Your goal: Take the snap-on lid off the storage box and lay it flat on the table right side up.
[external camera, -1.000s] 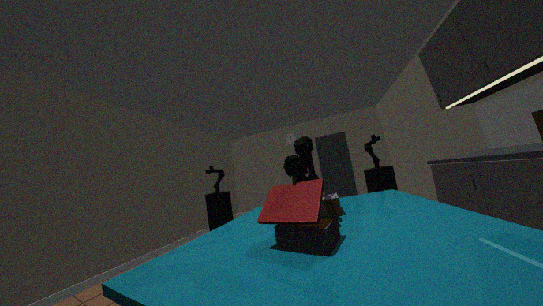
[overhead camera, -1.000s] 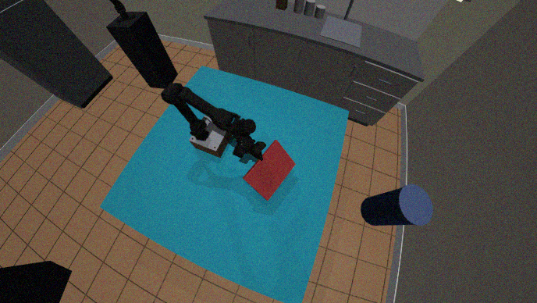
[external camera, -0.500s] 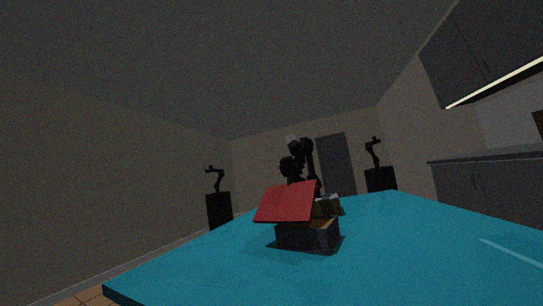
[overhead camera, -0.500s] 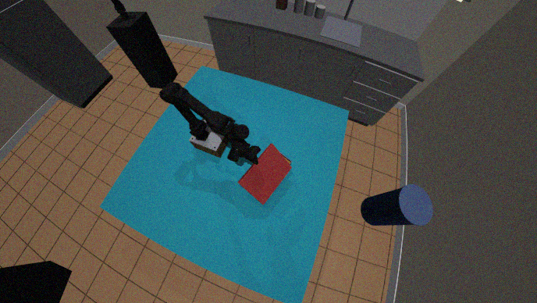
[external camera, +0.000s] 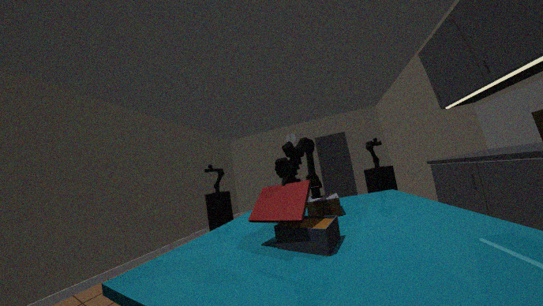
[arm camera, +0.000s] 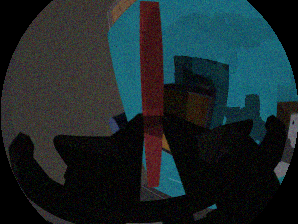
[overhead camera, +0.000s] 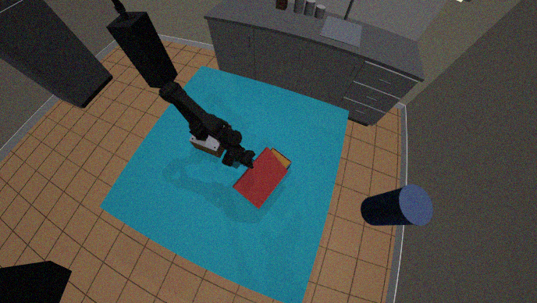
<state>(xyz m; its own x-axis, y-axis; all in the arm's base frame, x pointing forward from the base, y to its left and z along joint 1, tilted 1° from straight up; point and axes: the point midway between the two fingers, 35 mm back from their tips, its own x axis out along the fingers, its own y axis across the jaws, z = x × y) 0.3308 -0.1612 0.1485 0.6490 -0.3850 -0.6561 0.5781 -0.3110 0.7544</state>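
Now: gripper tip 6 cm short of the red lid, 5 cm above it and 3 cm to the left of it. Also, from my gripper tip: dark storage box: 19 cm below, 9 cm ahead, 7 cm to the left.
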